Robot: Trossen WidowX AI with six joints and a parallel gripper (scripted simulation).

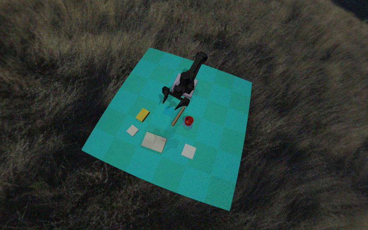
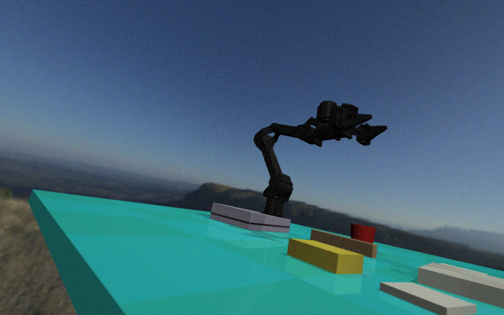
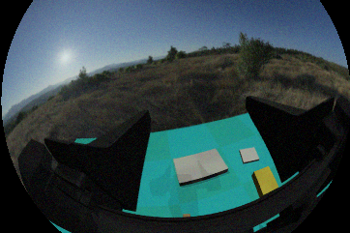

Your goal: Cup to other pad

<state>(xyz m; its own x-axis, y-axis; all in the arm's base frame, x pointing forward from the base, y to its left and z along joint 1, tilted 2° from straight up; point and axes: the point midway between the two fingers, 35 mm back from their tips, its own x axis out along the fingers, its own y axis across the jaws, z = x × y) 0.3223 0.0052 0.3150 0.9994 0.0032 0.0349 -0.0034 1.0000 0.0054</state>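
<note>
Now: gripper tip 32 cm above the red cup, 13 cm to the right of it and 9 cm past it. Also, from my gripper tip: cyan-blue pad 37 cm below, 10 cm behind, 7 cm to the right; then wooden bar 35 cm below, 10 cm behind, 3 cm to the left; then grey-blue pad 37 cm below, 13 cm to the left, 10 cm behind.
</note>
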